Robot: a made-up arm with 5 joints.
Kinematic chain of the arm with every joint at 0, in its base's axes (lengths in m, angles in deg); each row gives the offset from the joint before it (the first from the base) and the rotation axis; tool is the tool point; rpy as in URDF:
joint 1: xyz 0 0 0.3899 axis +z
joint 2: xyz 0 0 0 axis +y
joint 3: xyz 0.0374 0 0.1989 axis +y
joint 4: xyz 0.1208 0 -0.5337 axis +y
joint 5: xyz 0.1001 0 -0.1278 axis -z
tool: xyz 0 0 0 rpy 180 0 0
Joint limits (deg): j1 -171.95..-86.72 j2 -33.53..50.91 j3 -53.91..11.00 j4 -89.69..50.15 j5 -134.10..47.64
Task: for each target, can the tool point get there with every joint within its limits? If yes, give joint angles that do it. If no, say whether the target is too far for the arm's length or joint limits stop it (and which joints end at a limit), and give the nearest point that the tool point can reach.
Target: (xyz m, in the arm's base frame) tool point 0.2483 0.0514 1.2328
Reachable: no: joint limits stop it (at a limit: joint 1, joint 2, joint 3, joint 4) | nearest point 0.0210 -0.3657 0.8059 | short by 0.639 m
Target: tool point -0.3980 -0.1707 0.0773
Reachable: yes | joints -156.79 3.96 -14.89 -38.40 33.35
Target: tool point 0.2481 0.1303 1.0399
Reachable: no: joint limits stop it (at a limit: joint 1, joint 2, joint 3, joint 4) | nearest point 0.0210 -0.3657 0.8059 | short by 0.594 m
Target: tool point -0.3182 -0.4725 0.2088
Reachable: yes | joints -123.96 3.71 -32.21 -35.59 -32.30
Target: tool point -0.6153 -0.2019 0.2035
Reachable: yes | joints -161.83 8.62 -46.14 -4.59 24.45
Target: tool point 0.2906 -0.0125 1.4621
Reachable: no: too far | nearest point 0.0219 -0.3814 0.8157 | short by 0.791 m
